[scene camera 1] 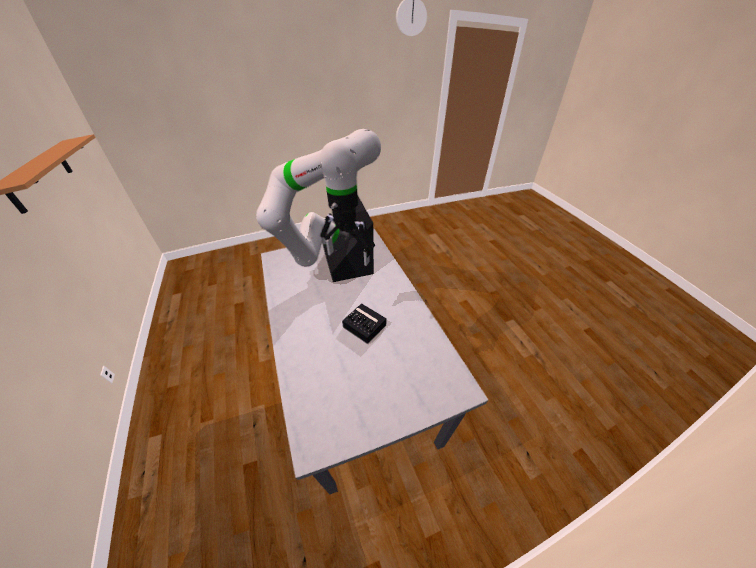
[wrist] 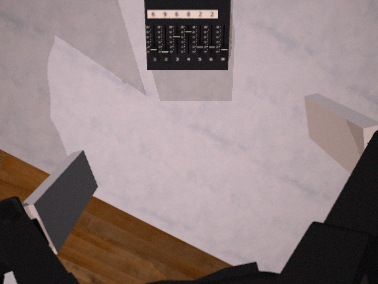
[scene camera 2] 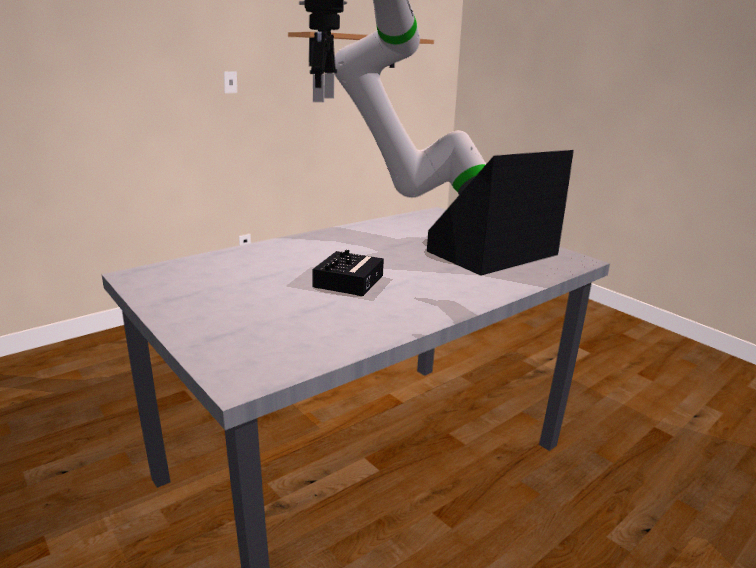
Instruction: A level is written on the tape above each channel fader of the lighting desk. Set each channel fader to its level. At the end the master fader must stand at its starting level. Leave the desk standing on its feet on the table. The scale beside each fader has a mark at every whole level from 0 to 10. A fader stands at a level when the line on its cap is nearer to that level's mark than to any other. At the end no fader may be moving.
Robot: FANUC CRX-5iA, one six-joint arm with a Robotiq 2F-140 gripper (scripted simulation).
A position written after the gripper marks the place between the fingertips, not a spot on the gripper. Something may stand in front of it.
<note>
In view: the gripper (scene camera 2: 324, 100).
The gripper shows as well in scene camera 1 (scene camera 1: 348, 258) and in the wrist view (wrist: 195, 143).
</note>
